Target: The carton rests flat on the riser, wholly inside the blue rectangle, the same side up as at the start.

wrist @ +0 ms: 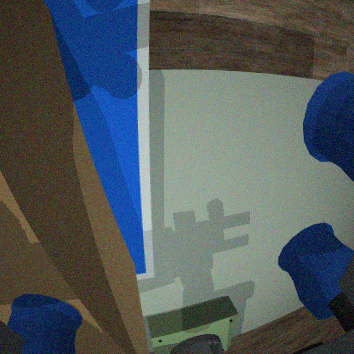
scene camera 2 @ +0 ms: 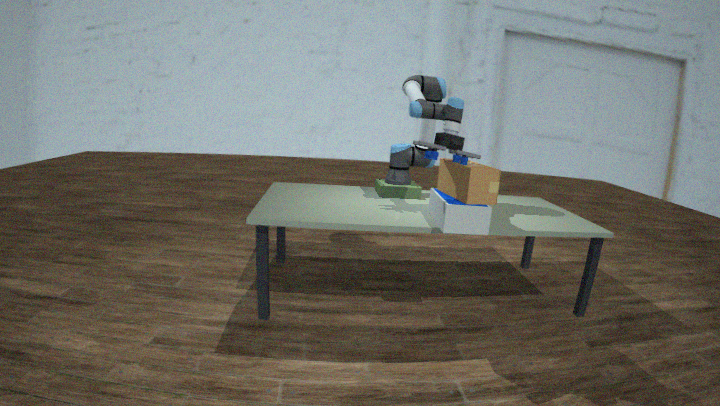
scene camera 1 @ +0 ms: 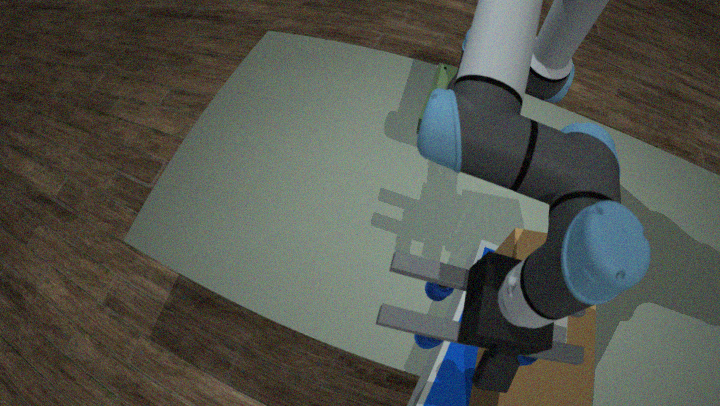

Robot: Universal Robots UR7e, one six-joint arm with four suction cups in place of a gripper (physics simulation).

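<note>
The brown carton is at the white riser, low over its top or on it; I cannot tell if they touch. It covers the right part of the blue rectangle, and a strip of blue shows to its left. My suction gripper sits on the carton's top and holds it. Two cups are on the carton, one of them showing in the wrist view. The other two hang past its left edge over the table.
The grey-green table carries the riser near its front right. The arm's green base stands at the back. The arm's elbow and wrist hide much of the carton in scene camera 1.
</note>
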